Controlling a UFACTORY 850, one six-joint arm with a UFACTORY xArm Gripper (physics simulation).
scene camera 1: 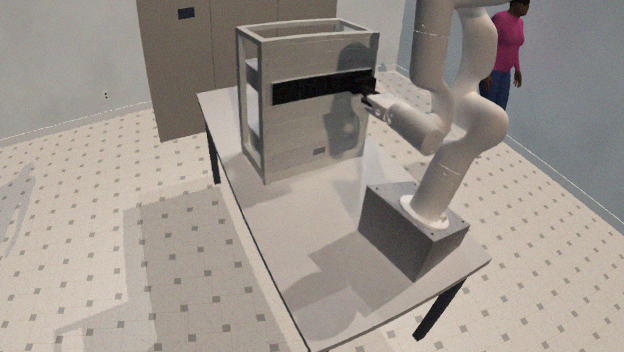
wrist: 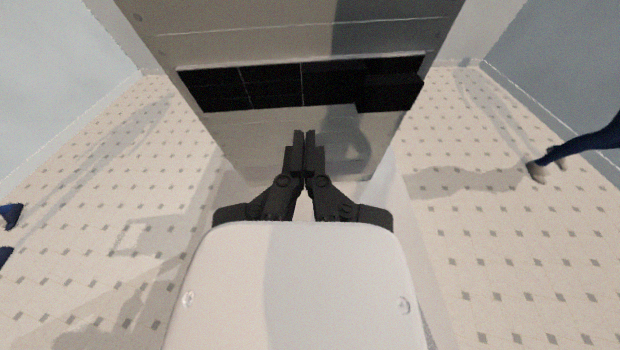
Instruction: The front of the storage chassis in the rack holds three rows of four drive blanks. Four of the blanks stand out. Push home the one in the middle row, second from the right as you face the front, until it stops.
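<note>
The storage chassis (scene camera 1: 310, 87) (wrist: 272, 87) is a wide black band of drive blanks across the rack front. Thin light lines part some of the blanks at its left. At its right end, dark blanks (wrist: 387, 92) stand out past the front face and hang over its lower edge. The blank in the middle row, second from the right, cannot be told apart in the dark. My gripper (scene camera 1: 364, 93) (wrist: 305, 142) is shut and empty. In the scene view it is in front of the band's right part; in the wrist view its tips show below the band, left of the overhanging blanks.
The pale rack (scene camera 1: 300, 127) (wrist: 280, 132) stands on the table (scene camera 1: 280, 215). The arm's dark base box (scene camera 1: 392, 232) is at the table's right side. The arm's shadow falls on the rack's right part. A person in pink (scene camera 1: 509, 42) stands beyond, near the right wall.
</note>
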